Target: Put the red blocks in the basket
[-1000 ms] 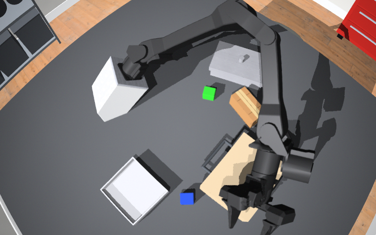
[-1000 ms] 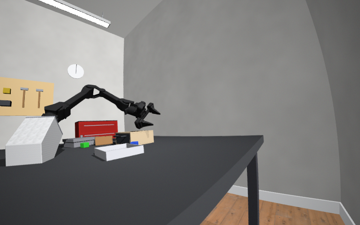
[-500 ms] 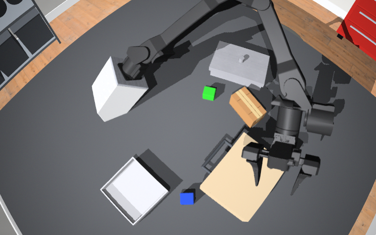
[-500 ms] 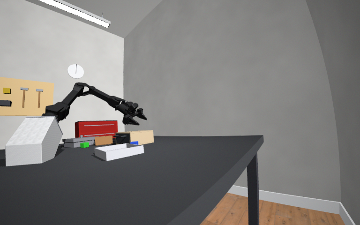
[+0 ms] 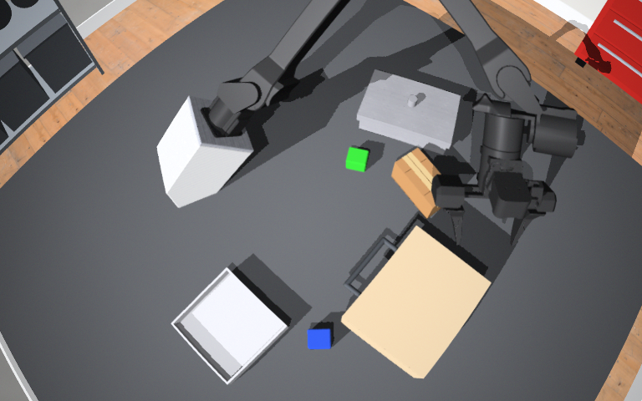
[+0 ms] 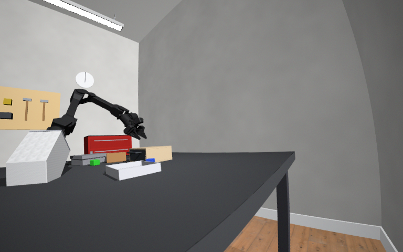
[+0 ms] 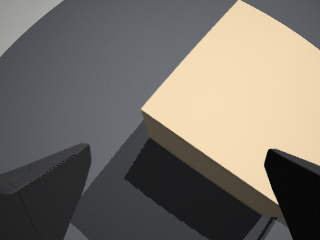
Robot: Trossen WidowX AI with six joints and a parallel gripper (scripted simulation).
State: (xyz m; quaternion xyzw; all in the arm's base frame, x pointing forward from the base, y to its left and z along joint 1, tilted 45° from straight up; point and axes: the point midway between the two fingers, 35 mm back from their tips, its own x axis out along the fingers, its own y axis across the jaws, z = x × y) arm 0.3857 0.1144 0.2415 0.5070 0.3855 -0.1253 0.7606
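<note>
Right now the knobbed lid is 290 mm behind my hand, 100 mm to the left of it and 100 mm below it. The rest, counted from my hand: brown cardboard box 150 mm behind, 120 mm below, 10 mm to the left; then blue block 290 mm to the right, 140 mm below, 10 mm behind; then tan drawer unit 130 mm to the right, 120 mm below, 40 mm ahead.
</note>
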